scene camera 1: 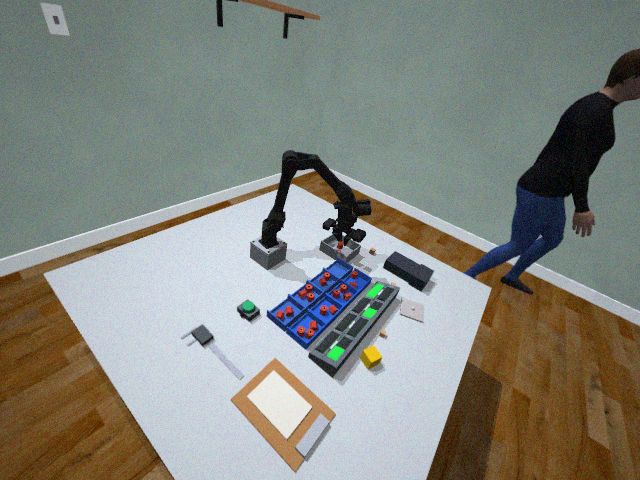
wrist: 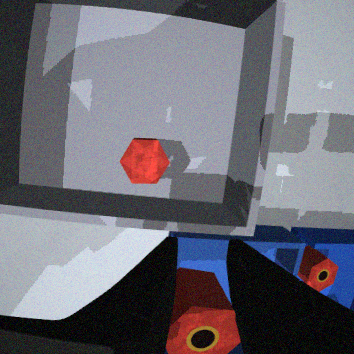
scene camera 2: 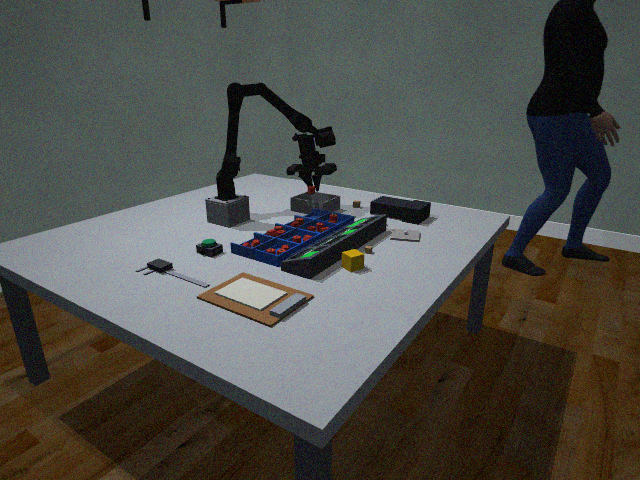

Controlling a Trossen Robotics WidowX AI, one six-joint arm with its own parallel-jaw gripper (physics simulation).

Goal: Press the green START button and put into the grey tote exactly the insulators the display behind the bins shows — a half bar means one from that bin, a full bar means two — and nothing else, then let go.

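My gripper (scene camera 1: 340, 241) (scene camera 2: 311, 187) (wrist: 201, 248) is shut on a red insulator (scene camera 1: 340, 245) (scene camera 2: 311, 190) (wrist: 204, 325), with a dark, gold-ringed hole in its end. It hangs low over the near side of the grey tote (scene camera 1: 329, 252) (scene camera 2: 328, 204) (wrist: 125, 204). Another red insulator (wrist: 145, 161) lies on the tote's floor. The blue bins (scene camera 1: 289, 330) (scene camera 2: 258, 255) hold several red insulators; the bin nearest the tote looks empty. The display (scene camera 1: 323, 364) (scene camera 2: 310, 268) is lit with three green bars, one longer than the others in scene camera 1. The green START button (scene camera 1: 248, 306) (scene camera 2: 208, 241) sits left of the bins.
A black box (scene camera 1: 408, 269) (scene camera 2: 400, 208) stands beyond the display. A yellow cube (scene camera 1: 371, 356) (scene camera 2: 353, 260), small tan blocks and a pale plate (scene camera 1: 412, 310) (scene camera 2: 405, 235) lie beside it. A clipboard (scene camera 1: 279, 403) (scene camera 2: 250, 293) and a caliper (scene camera 1: 202, 334) (scene camera 2: 159, 265) lie in front. A person stands behind the table.
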